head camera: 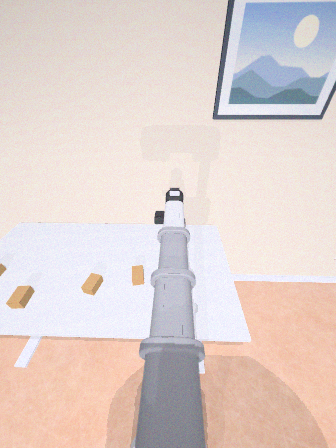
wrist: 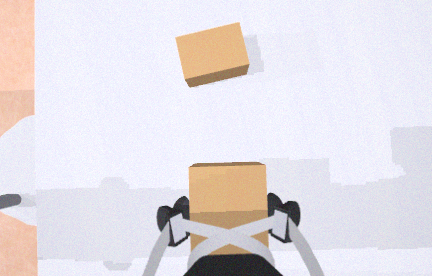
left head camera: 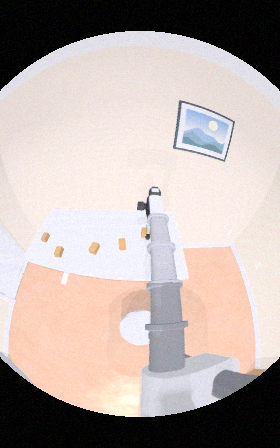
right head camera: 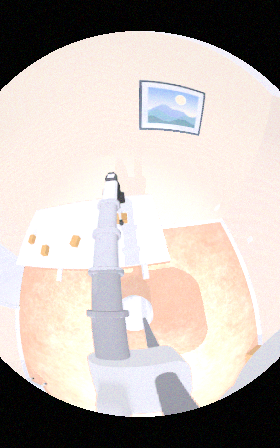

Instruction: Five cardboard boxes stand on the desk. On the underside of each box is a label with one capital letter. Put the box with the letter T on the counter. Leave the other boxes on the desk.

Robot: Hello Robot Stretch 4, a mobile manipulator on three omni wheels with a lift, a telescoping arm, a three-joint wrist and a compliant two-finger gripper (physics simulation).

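Places are measured from the robot's base along level axes (x left, y back, z up), in millimetres.
Pixels of known places: gripper, between the fingertips: (wrist: pixel 227 210) (left head camera: pixel 146 234) (right head camera: pixel 121 220); robot's base, origin of its link: (left head camera: pixel 138 326) (right head camera: pixel 134 311).
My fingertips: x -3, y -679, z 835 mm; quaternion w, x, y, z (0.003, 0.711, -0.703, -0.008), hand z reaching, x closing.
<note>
For each thing: its top centre in the pictures, then the offset to it from my fingertips. "pt": a spot on its surface instead. Level surfaces: height alone.
- desk, height of its surface: dz -143 mm
- cardboard box, centre of its top: (wrist: pixel 228 224) (right head camera: pixel 120 215) (left head camera: pixel 147 229) dx +1, dy +0, dz +50 mm
- frame edge, a spot on its surface: (head camera: pixel 2 270) pt dx +965, dy +4, dz -128 mm
My gripper (wrist: pixel 227 210) points down over the desk (head camera: pixel 220 310) (left head camera: pixel 110 220) (right head camera: pixel 55 220) (wrist: pixel 125 125) and is shut on a cardboard box (left head camera: pixel 144 232) (right head camera: pixel 123 217) (wrist: pixel 228 187), one finger on each side. The arm hides this box in the head view. Its underside and label do not show, and its height over the desk is hard to tell. Another box (head camera: pixel 138 275) (left head camera: pixel 122 244) (wrist: pixel 212 52) lies on the desk, apart from the held one. Farther left stand boxes (head camera: pixel 92 283) (head camera: pixel 20 297) and one cut off by the frame edge (head camera: pixel 2 270). No letters are visible.
The arm (head camera: pixel 172 310) (left head camera: pixel 162 260) (right head camera: pixel 106 255) stretches across the desk's front edge. A wall with a framed picture (head camera: pixel 275 60) (left head camera: pixel 204 131) (right head camera: pixel 171 107) rises behind. A pale surface (left head camera: pixel 7 265) (right head camera: pixel 7 280) is at the far left; I cannot tell whether it is the counter.
</note>
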